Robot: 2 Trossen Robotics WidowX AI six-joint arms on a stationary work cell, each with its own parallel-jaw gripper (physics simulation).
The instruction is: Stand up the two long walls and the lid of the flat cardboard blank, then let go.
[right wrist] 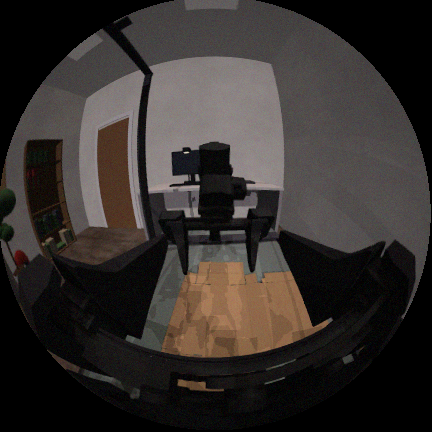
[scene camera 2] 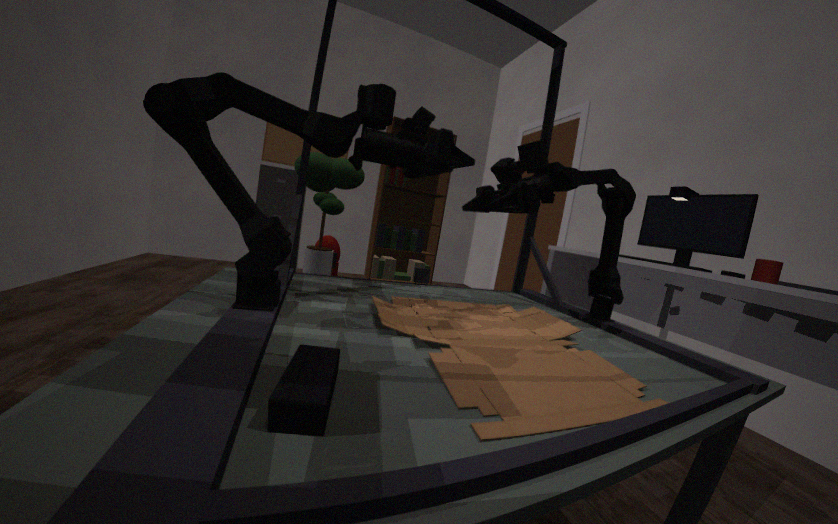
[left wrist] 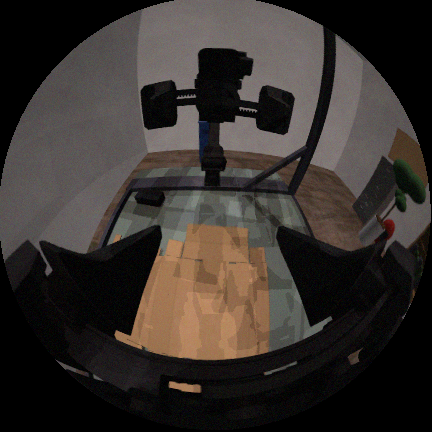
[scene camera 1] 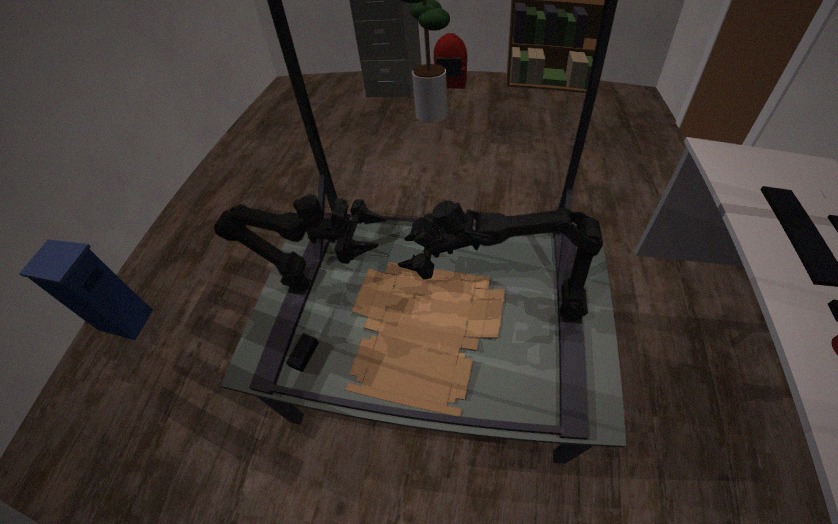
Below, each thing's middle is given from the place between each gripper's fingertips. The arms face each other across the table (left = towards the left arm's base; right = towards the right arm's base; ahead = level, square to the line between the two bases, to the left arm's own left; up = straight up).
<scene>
My left gripper is now 300 mm to the left of the black block (scene camera 2: 300, 403), 240 mm short of it and 240 mm above it.
The black block is 24 cm ahead of my right hand, 25 cm to the right of it and 32 cm below it.
</scene>
